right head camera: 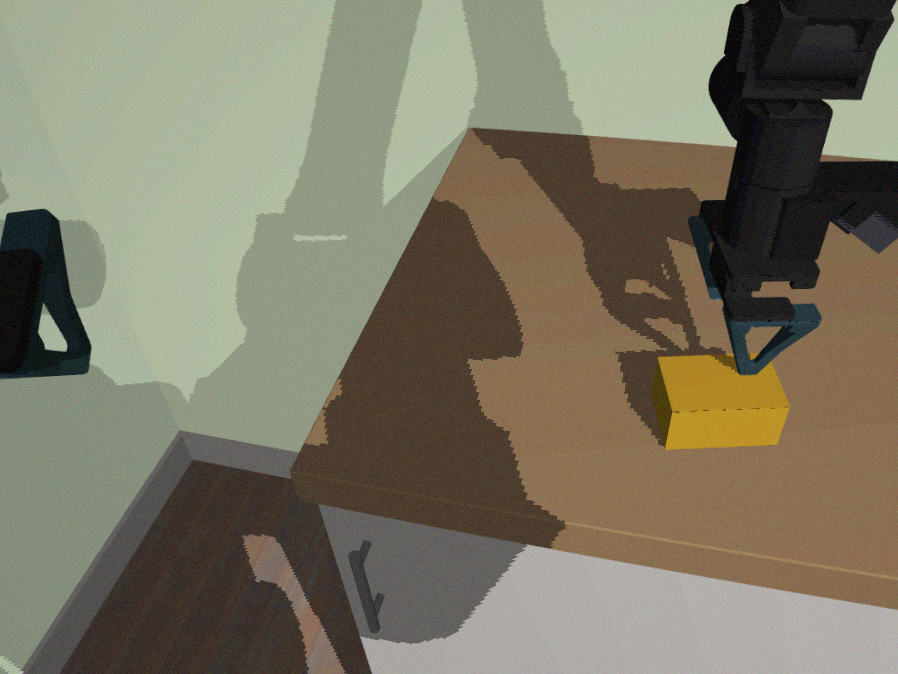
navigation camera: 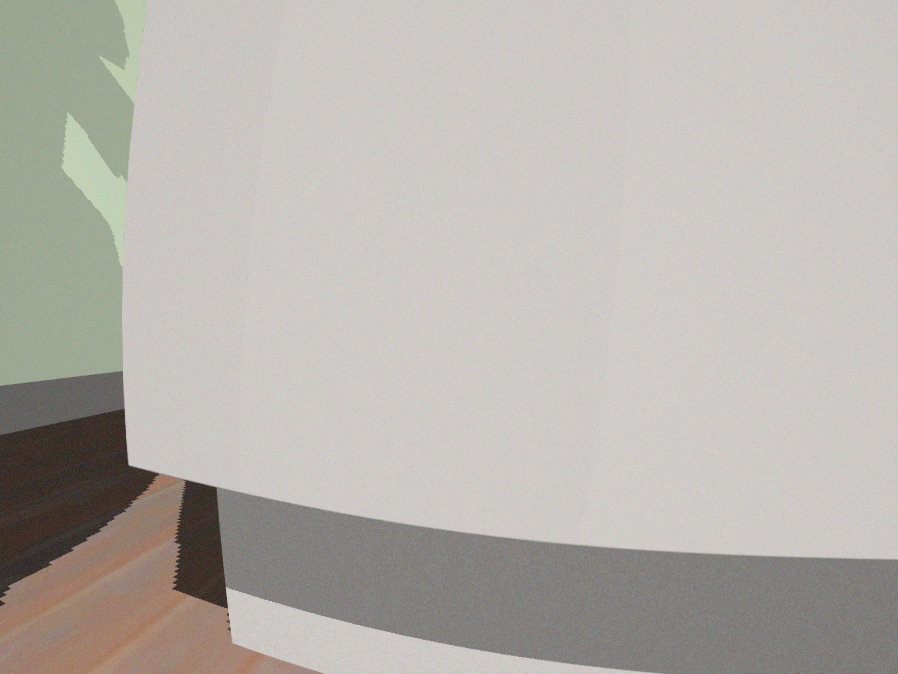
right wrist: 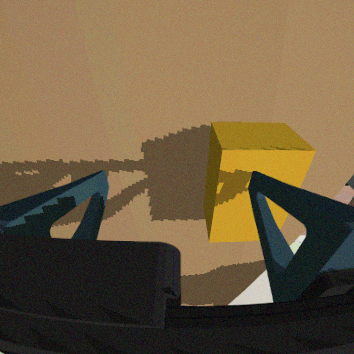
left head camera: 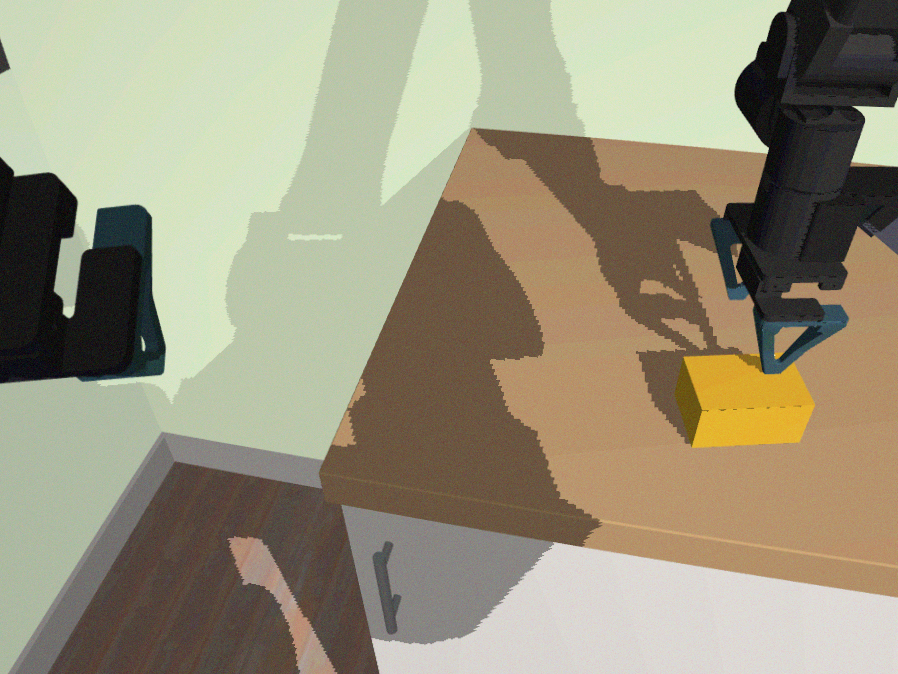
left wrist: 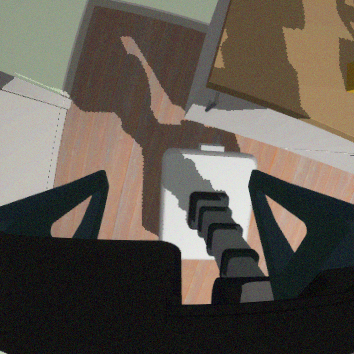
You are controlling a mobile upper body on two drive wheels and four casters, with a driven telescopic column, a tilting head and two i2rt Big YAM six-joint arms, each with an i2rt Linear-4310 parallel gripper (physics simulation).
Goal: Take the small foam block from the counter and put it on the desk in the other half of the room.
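Frame: origin at the left arm's base, x down, y right, z back, level; metres.
Where they show: left gripper, between the fingertips: (left head camera: pixel 58 369) (left wrist: pixel 178 177); right gripper, between the fingertips: (right head camera: pixel 732 334) (right wrist: pixel 177 178) (left head camera: pixel 752 334).
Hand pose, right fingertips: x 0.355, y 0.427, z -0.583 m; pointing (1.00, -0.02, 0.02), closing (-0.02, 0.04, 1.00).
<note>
Each offset is from my right fingertips to the top centre of the thing. "spot": to the spot under its first point. Level surfaces: height alone.
The yellow foam block @(dx -0.002, dy -0.020, dz +0.057 m) (left head camera: pixel 747 426) (right head camera: pixel 725 429) (left wrist: pixel 351 77) (right wrist: pixel 237 222) lies on the wooden counter @(dx +0.043 m) (left head camera: pixel 616 449) (right head camera: pixel 594 471) (left wrist: pixel 255 60) (right wrist: pixel 150 60). My right gripper (left head camera: pixel 754 333) (right head camera: pixel 731 333) (right wrist: pixel 177 178) is open and empty, above the counter and partly over the block. In the right wrist view the block is off to the right, with the right-hand fingertip overlapping its face and the other fingertip well to its left. My left gripper (left wrist: pixel 178 177) is open and empty, out beyond the counter's end, above the robot's base and the floor. I cannot identify the desk in these views.
The counter's white cabinet front (left head camera: pixel 652 609) (navigation camera: pixel 435 290) stands close before the robot; a dark handle @(spot: dx +0.193, dy -0.321, dz +0.128 m) (left head camera: pixel 388 587) (right head camera: pixel 366 587) sticks out from it. A pale green wall (left head camera: pixel 217 108) is behind. A white-topped unit (left wrist: pixel 25 135) stands at the left of the left wrist view.
</note>
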